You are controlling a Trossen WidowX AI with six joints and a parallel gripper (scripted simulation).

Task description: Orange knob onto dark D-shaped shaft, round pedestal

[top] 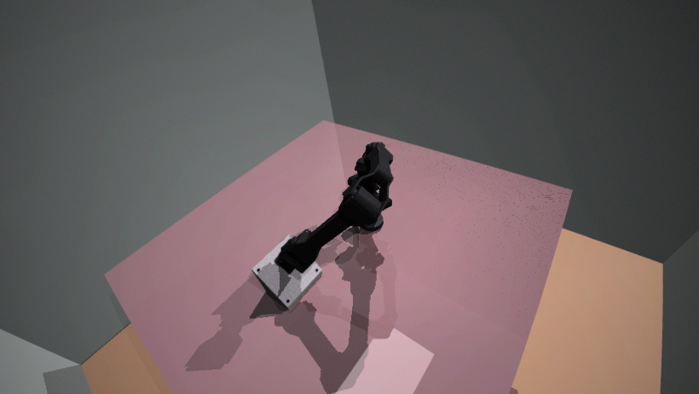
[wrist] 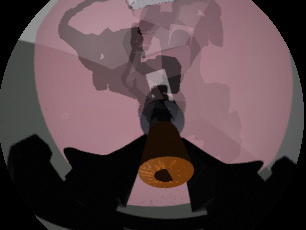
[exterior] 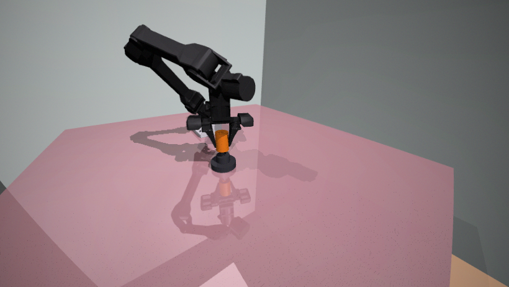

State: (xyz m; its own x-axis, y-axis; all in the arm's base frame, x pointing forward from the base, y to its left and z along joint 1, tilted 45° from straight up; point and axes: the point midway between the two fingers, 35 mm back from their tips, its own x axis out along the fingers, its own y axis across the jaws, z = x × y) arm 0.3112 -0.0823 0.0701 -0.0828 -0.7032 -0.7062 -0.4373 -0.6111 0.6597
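The orange knob lies 2 cm above my gripper tip. From my gripper tip the other things lie so: dark round pedestal 4 cm below.
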